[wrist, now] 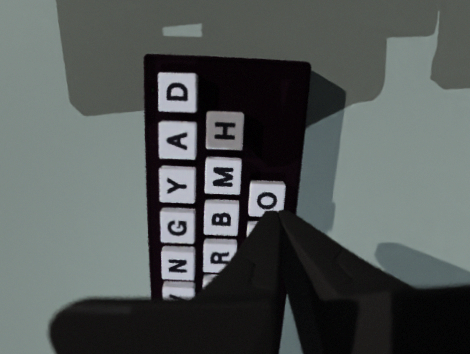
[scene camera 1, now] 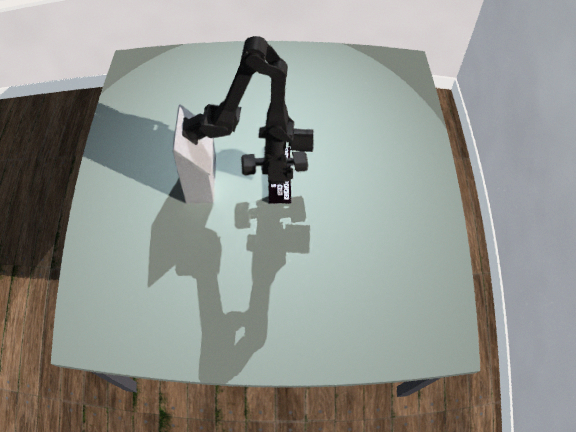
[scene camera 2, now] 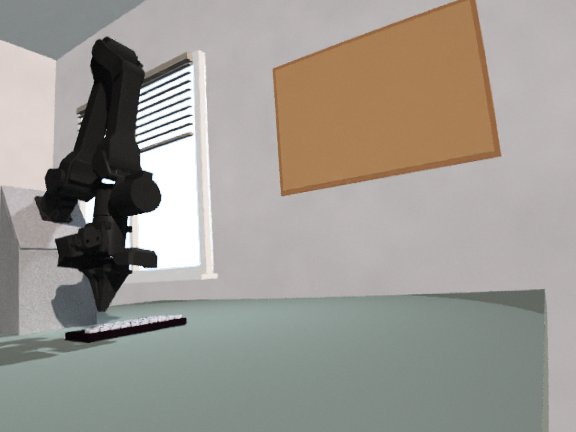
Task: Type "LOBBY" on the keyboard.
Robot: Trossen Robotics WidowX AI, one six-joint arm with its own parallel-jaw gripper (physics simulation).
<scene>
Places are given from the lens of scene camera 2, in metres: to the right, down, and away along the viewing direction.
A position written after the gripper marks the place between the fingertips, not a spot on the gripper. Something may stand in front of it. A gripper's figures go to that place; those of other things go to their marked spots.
gripper (scene camera 2: 101,311): -0.31, 0.16, 0.66
dark keyboard (scene camera 2: 110,330): -0.27, 0.18, 0.61
</scene>
